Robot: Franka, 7 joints.
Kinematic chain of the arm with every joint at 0, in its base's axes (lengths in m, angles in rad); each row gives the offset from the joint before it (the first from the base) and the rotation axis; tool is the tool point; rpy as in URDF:
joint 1: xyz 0 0 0.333 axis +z
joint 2: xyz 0 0 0 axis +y
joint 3: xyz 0 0 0.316 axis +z
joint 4: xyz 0.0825 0 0 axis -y
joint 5: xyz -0.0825 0 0.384 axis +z
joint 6: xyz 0 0 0 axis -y
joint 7: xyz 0.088 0 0 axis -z
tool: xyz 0 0 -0.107 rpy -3.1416 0 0
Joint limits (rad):
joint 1: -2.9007..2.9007
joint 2: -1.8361..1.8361
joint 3: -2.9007..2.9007
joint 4: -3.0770..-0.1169
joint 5: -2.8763..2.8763
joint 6: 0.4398..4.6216
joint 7: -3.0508..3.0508
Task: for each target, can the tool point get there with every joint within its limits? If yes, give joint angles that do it. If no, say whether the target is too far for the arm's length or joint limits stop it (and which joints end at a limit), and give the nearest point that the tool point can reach.
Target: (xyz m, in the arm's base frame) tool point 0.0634 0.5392 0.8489
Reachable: yes | joints 1.0805 1.2950 2.3757 -0.8211 -2.1440 3.5989 1.6640
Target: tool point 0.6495 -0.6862 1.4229
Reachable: no: too far | nearest point 0.3863 -0.4081 0.9812 | short by 0.585 m
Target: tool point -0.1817 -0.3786 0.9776
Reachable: yes | joints -2.3721 0.4135 0.3203 -0.5364 -0.8832 3.8910 0.1854
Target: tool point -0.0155 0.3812 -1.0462
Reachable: no: too far | nearest point -0.0132 0.3258 -0.3590 | short by 0.689 m
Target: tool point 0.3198 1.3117 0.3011
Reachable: no: too far | nearest point 0.2032 0.8332 0.3127 | short by 0.493 m
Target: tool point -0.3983 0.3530 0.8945
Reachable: yes | joints -0.4334 -1.4918 0.4156 -1.3130 1.1619 3.0338 2.0625
